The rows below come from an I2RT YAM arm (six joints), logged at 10 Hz.
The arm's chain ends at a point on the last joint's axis. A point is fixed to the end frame.
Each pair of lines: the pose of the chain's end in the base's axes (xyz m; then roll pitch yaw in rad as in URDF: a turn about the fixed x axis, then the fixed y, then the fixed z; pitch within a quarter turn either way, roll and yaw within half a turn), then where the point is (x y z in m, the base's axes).
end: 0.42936, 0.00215, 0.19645, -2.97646, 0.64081, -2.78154
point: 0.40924 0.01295 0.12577
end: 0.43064, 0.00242, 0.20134, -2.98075, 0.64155, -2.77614
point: 0.41040 0.01331 0.13071
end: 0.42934, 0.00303, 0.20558, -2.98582, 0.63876, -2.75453
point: 0.40854 0.01360 0.13506
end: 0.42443, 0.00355, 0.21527, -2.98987, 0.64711, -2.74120
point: 0.40392 0.01424 0.14468
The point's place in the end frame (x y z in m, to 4 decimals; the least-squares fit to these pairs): 0.0543 0.0248 0.0442
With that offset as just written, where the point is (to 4 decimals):
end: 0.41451, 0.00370, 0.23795, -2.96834, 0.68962, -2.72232
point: 0.3972 0.0144 0.1665
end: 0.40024, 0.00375, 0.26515, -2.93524, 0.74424, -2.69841
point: 0.3872 0.0144 0.1928
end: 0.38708, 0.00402, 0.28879, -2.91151, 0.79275, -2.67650
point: 0.3777 0.0151 0.2159
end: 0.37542, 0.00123, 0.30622, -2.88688, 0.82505, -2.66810
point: 0.3688 0.0123 0.2331
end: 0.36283, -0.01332, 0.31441, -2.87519, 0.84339, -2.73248
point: 0.3585 -0.0018 0.2412
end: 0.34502, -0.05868, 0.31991, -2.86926, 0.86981, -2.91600
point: 0.3449 -0.0464 0.2467
